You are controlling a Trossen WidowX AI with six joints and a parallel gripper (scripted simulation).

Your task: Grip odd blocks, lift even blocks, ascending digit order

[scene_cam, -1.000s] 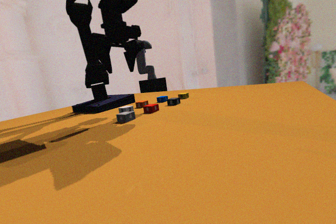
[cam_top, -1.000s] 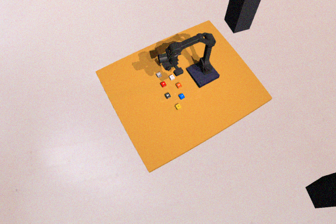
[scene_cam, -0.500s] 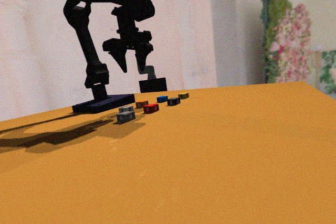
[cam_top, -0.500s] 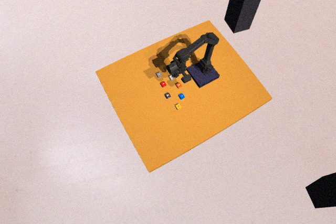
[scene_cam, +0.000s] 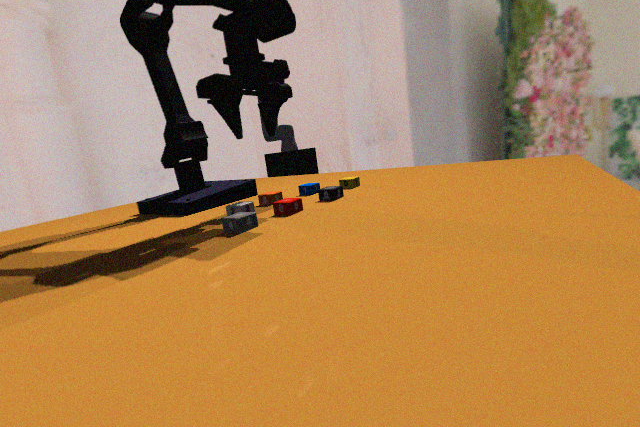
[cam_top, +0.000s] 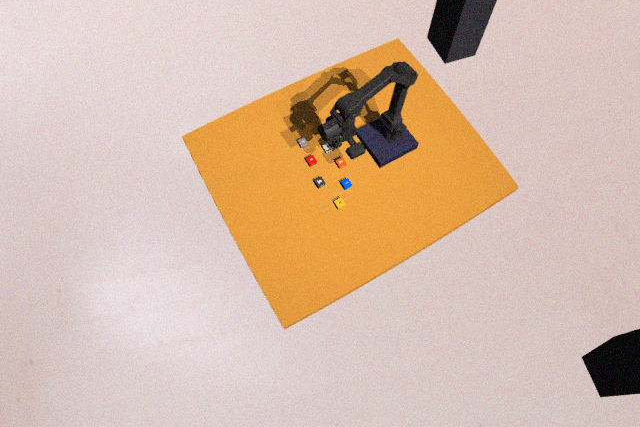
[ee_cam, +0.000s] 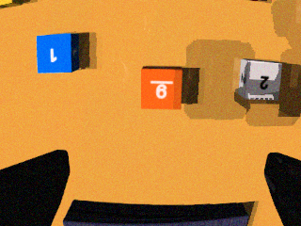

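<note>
Right now my gripper tip is 80 mm short of the yellow block, 160 mm to the right of it and 120 mm above it. From my gripper tip the other things lie so: orange block 10 mm ahead, 120 mm below; white block 30 mm ahead, 80 mm to the right, 120 mm below; blue block 20 mm ahead, 90 mm to the left, 120 mm below.
</note>
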